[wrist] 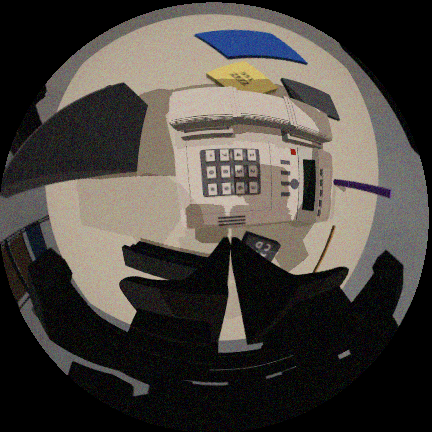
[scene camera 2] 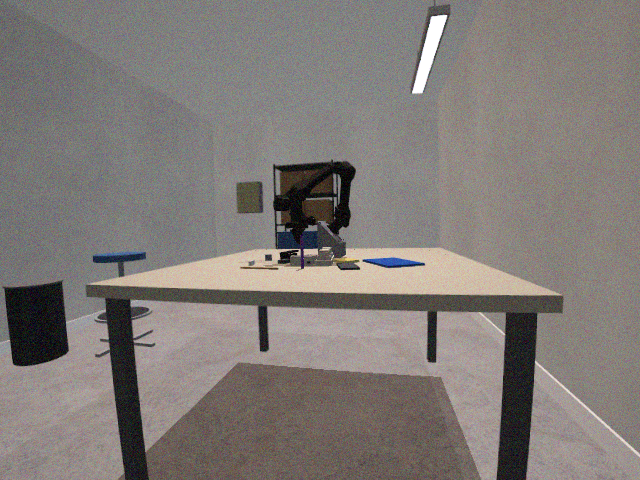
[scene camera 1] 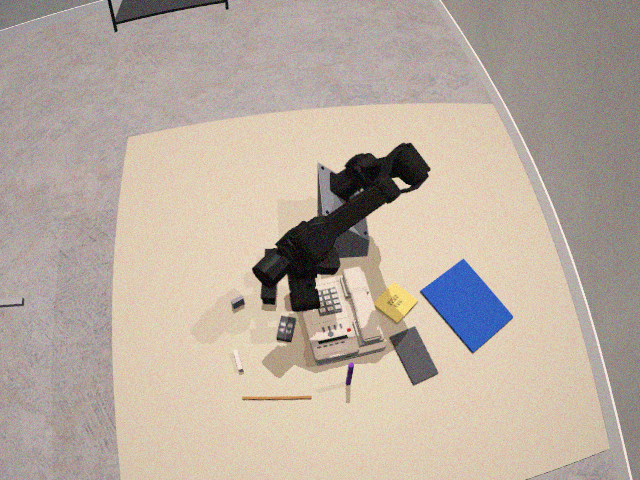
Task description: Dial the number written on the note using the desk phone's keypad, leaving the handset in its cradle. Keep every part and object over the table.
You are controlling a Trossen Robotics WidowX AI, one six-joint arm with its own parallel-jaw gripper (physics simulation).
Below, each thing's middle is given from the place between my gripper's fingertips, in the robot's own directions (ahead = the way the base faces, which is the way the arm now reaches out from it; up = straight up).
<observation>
The keypad (wrist: 217,163) is 60 mm to the left of my hand and 60 mm below it. From my hand the other things lie so: black stapler (wrist: 163,262): 70 mm behind, 80 mm to the right, 60 mm below; then desk phone (scene camera 1: 334,337): 40 mm ahead, 90 mm to the left, 60 mm below; then handset (scene camera 1: 366,323): 20 mm ahead, 140 mm to the left, 40 mm below.
</observation>
